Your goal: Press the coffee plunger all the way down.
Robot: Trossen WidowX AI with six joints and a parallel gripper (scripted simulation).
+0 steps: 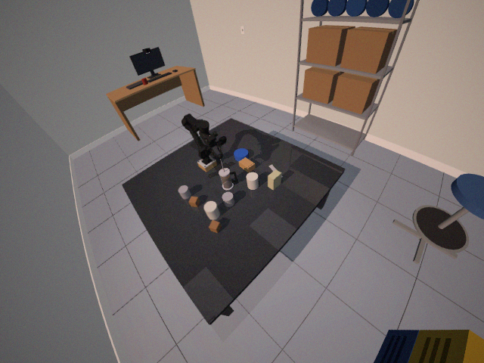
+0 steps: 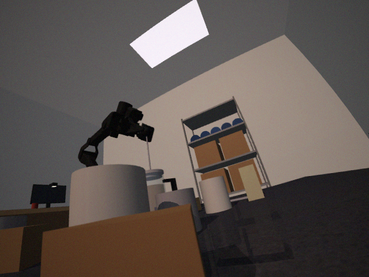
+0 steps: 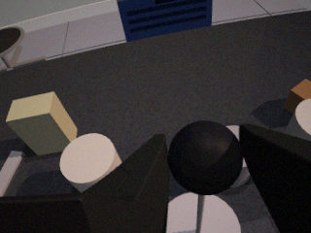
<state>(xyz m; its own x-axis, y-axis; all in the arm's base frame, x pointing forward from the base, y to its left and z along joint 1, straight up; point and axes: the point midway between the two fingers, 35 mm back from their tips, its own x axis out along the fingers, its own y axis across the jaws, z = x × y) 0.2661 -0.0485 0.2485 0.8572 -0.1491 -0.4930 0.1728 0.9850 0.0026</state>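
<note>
Right now the coffee press is 10 mm to the left of my gripper tip and 140 mm below it. From my gripper tip the other things lie so: cream box: 250 mm ahead, 210 mm to the left, 230 mm below; then blue disc: 150 mm behind, 290 mm to the left, 260 mm below; then brown box: 20 mm behind, 230 mm to the left, 260 mm below.
</note>
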